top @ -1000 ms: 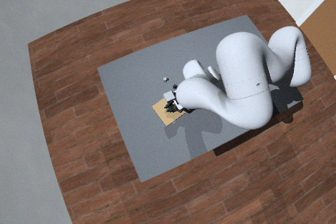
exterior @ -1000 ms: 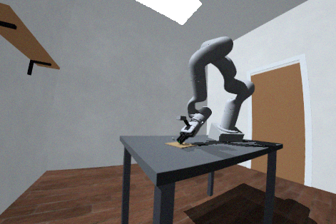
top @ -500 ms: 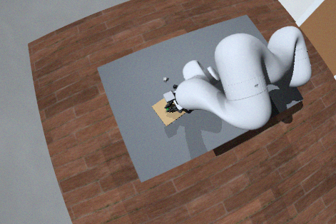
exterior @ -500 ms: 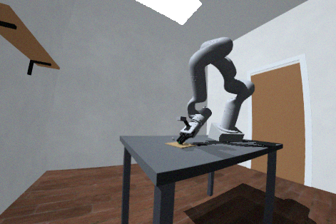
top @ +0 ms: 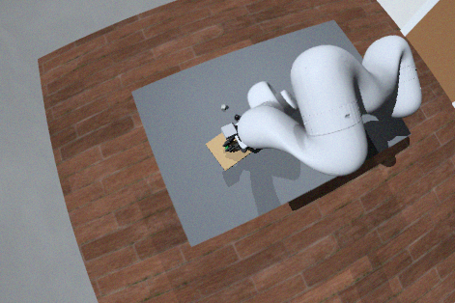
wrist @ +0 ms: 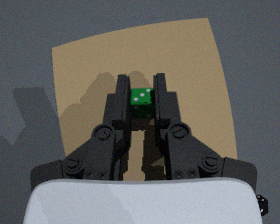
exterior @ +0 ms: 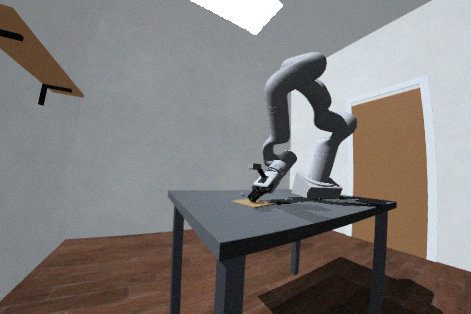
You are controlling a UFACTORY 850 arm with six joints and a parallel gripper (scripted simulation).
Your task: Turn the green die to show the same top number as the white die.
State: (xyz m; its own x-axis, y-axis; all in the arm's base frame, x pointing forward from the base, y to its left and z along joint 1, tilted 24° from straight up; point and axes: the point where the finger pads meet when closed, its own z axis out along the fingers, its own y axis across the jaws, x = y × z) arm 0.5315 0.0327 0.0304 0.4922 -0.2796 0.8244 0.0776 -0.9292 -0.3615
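Now: hand 10 mm short of the green die and 10 mm above it. The rest, counted from my hand: black die: 80 mm behind, 110 mm to the right, 20 mm below; white die: 50 mm behind, 170 mm to the right, 20 mm below; mat: 30 mm below.
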